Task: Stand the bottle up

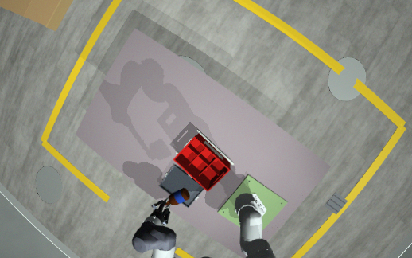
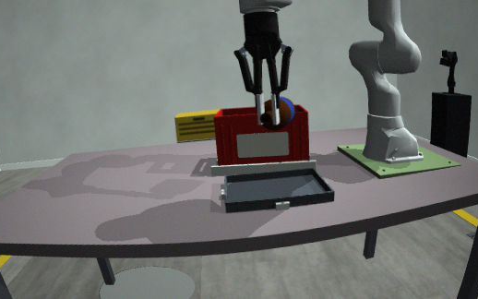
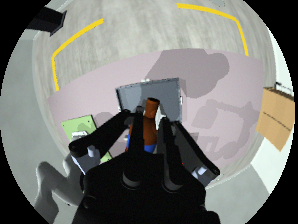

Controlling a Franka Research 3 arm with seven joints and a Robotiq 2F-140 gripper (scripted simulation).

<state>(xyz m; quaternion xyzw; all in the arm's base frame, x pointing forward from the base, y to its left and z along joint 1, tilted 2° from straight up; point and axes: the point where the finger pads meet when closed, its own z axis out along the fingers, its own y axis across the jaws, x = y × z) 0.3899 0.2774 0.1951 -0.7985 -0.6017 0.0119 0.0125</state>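
My hand is 2 cm past the glass bottle, 5 cm to the left of it and 2 cm above it. Also, from my hand: tray 1 cm behind, 5 cm to the right, 20 cm below; then red crate 2 cm ahead, 30 cm to the right, 13 cm below.
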